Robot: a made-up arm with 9 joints.
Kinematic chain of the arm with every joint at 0, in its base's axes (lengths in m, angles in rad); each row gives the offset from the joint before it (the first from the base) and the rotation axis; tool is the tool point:
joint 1: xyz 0 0 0.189 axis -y
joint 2: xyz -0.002 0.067 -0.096 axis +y
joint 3: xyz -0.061 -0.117 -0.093 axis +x
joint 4: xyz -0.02 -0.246 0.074 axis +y
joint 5: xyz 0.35 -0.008 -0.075 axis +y
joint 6: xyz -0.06 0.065 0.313 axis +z
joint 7: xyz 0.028 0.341 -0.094 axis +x
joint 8: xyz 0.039 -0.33 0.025 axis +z
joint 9: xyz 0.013 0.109 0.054 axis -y
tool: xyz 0 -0.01 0.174
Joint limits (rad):
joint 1: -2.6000..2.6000
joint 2: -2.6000..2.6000
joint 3: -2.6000..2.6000
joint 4: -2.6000..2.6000
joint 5: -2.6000..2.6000
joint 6: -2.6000..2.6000
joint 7: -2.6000..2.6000
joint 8: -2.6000..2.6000
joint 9: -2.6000..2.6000
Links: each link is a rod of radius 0.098 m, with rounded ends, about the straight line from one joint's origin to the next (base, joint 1, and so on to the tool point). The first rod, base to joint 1, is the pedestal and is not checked.
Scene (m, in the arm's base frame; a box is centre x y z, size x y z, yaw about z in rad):
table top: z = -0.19
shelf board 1: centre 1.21 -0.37 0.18 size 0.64 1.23 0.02 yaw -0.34
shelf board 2: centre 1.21 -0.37 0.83 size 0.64 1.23 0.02 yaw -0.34
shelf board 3: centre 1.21 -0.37 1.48 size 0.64 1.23 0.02 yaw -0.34
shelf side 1: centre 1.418 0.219 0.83 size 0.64 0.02 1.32 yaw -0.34
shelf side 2: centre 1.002 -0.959 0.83 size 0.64 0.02 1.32 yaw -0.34
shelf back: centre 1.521 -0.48 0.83 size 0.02 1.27 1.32 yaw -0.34
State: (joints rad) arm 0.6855 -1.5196 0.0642 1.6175 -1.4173 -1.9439 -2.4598 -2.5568 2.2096
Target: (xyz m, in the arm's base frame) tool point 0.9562 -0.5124 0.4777
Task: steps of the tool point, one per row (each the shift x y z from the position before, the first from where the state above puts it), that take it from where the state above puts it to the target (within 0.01 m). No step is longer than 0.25 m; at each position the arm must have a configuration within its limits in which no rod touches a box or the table.
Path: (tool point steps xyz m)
1: 0.0699 0.0925 0.0682
2: 0.1332 0.0658 0.0261
3: 0.1981 -0.0558 0.0687
4: 0.2239 -0.0154 0.0250
5: 0.2255 0.0233 -0.0262
6: 0.2018 0.0481 -0.0777

